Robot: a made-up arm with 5 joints.
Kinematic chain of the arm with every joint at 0, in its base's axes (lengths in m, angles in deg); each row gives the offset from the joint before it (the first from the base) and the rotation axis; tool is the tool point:
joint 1: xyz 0 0 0.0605 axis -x
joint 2: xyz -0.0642 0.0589 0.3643 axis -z
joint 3: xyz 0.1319 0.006 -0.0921 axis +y
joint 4: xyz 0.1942 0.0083 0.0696 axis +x
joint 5: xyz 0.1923 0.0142 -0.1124 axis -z
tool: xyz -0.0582 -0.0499 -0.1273
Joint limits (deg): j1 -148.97..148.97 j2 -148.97..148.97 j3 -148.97..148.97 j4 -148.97..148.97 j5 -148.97..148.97
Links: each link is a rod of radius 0.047 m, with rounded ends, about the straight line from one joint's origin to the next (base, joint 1, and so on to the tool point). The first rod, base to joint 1, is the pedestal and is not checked.
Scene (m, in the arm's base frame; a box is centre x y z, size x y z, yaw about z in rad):
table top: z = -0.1
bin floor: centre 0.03 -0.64 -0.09 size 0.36 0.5 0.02 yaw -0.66
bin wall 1: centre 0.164 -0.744 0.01 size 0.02 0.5 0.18 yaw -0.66
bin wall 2: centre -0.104 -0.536 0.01 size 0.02 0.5 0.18 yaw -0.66
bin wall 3: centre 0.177 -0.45 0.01 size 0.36 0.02 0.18 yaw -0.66
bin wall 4: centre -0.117 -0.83 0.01 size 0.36 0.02 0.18 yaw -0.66
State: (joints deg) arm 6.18 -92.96 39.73 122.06 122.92
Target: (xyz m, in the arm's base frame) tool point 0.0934 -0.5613 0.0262
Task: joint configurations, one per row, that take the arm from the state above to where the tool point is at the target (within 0.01 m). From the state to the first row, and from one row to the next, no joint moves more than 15 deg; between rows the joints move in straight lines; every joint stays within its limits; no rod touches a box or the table.
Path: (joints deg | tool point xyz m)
1: -1.90 -97.23 25.09 124.75 122.27 | -0.2972 0.6123 0.4478
2: -9.98 -101.50 10.44 127.44 121.61 | -0.3212 0.4772 0.6382
3: -18.07 -105.77 -4.20 130.13 120.96 | -0.3299 0.2784 0.7735
4: -26.15 -110.05 -18.84 132.82 120.30 | -0.3187 0.0432 0.8335
5: -34.23 -114.32 -33.49 135.51 119.65 | -0.2853 -0.1955 0.8109
6: -42.31 -118.59 -48.13 138.21 118.99 | -0.2305 -0.4044 0.7120
7: -50.40 -122.86 -62.77 140.90 118.34 | -0.1581 -0.5562 0.5554
8: -58.48 -127.13 -77.42 143.59 117.69 | -0.0744 -0.6337 0.3688
9: -66.56 -131.40 -92.06 146.28 117.03 | 0.0125 -0.6325 0.1829
10: -74.64 -135.68 -106.70 148.97 116.38 | 0.0934 -0.5613 0.0263

